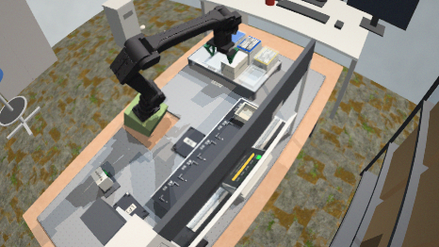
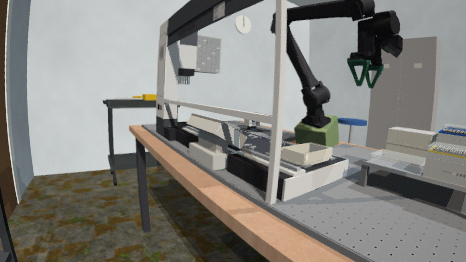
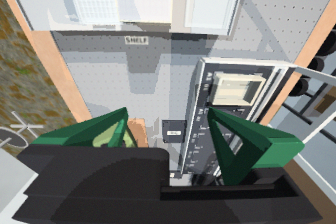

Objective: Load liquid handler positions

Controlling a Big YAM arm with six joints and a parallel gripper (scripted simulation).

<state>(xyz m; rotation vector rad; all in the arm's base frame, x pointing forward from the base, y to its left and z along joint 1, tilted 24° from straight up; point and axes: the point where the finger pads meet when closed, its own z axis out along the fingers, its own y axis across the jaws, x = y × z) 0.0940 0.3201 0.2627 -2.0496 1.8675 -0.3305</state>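
The blue tip rack lies 270 mm to the left of my hand, 140 mm below it and 60 mm behind it. The rest, counted from my hand: shelf label (270 mm below, 90 mm behind, 40 mm to the left); then white sealed block (150 mm to the left, 140 mm below, 50 mm behind); then grey shelf (210 mm to the left, 210 mm below, 110 mm behind).
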